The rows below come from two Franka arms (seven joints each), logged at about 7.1 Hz.
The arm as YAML. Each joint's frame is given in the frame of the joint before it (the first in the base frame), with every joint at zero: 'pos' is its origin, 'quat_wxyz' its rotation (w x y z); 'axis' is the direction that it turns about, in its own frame. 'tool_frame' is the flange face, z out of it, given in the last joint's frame.
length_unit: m
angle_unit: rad
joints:
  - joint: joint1
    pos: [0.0, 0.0, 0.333]
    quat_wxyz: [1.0, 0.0, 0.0, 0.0]
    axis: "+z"
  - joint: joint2
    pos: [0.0, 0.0, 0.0]
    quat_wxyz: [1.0, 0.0, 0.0, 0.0]
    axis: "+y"
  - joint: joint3
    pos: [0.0, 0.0, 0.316]
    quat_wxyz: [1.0, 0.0, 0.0, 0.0]
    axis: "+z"
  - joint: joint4
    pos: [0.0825, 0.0, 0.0]
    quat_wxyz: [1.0, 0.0, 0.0, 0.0]
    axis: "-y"
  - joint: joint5
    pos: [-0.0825, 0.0, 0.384]
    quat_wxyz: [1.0, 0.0, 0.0, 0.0]
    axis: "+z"
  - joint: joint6
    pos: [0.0, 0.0, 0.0]
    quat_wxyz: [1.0, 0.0, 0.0, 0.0]
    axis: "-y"
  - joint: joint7
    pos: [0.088, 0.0, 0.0]
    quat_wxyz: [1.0, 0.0, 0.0, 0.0]
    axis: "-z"
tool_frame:
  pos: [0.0, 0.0, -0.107]
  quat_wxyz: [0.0, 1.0, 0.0, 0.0]
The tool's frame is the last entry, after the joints.
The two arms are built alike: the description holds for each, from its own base.
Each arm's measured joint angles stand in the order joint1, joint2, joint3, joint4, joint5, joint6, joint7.
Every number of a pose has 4 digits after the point. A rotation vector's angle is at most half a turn.
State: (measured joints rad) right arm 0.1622 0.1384 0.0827 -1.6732 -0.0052 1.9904 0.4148; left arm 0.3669 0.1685 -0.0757 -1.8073 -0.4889 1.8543 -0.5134
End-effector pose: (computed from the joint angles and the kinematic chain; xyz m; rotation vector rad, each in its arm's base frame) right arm 0.6056 0.1481 0.5338 -3.0557 0.2604 -0.2576; left arm 0.5825 0.1385 0.4475 2.3648 1.2512 -0.2334
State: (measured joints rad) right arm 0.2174 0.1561 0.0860 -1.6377 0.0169 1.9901 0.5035; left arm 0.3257 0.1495 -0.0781 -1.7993 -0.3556 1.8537 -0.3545
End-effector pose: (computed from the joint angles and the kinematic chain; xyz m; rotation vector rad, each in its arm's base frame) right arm 0.6023 0.1861 0.5404 -3.0103 0.3139 -0.2574; left arm 0.5832 0.1214 0.4584 2.6161 0.9833 -0.1591
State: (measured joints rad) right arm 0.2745 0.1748 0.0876 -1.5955 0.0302 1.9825 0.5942; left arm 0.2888 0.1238 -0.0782 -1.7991 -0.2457 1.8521 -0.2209
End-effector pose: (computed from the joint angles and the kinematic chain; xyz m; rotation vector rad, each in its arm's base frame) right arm 0.5968 0.2237 0.5490 -2.9719 0.3647 -0.2536; left arm 0.5813 0.1065 0.4711 2.8038 0.7289 -0.1043
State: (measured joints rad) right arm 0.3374 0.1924 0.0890 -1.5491 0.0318 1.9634 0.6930; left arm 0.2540 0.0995 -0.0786 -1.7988 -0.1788 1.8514 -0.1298
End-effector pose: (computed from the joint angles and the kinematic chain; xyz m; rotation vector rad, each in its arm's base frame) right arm 0.5866 0.2634 0.5590 -2.9446 0.4135 -0.2441; left arm 0.5800 0.0901 0.4843 2.9139 0.5288 -0.0632
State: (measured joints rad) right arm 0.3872 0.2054 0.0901 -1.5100 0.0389 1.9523 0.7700; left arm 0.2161 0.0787 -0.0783 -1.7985 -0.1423 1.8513 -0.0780
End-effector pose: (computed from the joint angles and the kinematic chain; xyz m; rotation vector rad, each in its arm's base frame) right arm 0.5766 0.2948 0.5691 -2.9136 0.4507 -0.2376; left arm 0.5793 0.0703 0.4961 2.9736 0.3845 -0.0322
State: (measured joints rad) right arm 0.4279 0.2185 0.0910 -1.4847 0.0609 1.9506 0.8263; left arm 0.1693 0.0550 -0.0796 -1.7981 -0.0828 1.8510 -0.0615
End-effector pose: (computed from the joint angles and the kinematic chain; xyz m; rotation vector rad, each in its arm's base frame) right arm 0.5671 0.3215 0.5732 -2.8790 0.4758 -0.2131; left arm 0.5775 0.0463 0.5095 3.0461 0.2661 -0.0012
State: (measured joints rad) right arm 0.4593 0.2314 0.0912 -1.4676 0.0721 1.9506 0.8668; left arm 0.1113 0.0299 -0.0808 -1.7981 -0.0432 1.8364 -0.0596
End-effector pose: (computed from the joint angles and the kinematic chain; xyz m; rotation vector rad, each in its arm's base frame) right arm 0.5599 0.3415 0.5735 -2.8606 0.4905 -0.1938; left arm 0.5730 0.0145 0.5224 3.0933 0.1568 0.0121
